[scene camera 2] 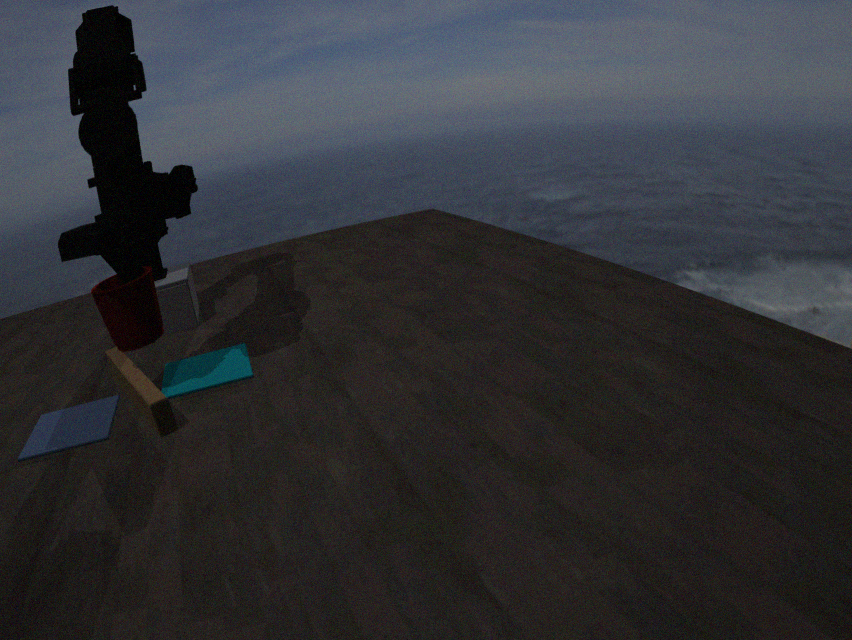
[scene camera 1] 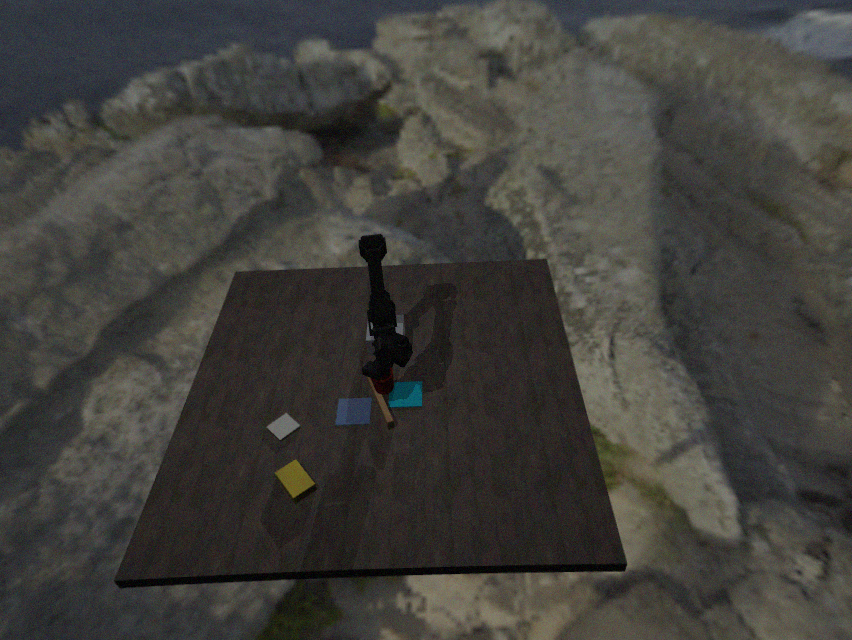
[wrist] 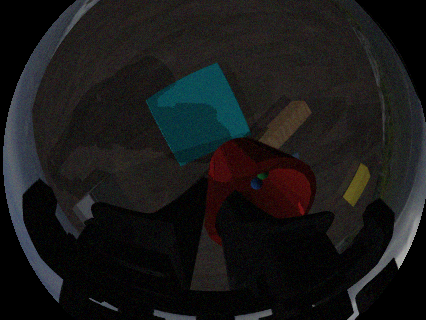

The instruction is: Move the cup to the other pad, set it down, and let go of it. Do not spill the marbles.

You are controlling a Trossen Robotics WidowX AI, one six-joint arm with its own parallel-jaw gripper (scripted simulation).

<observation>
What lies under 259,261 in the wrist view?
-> My gripper.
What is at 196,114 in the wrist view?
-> A teal pad.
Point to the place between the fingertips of my gripper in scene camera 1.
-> At 388,374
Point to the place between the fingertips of my gripper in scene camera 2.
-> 145,299
</observation>
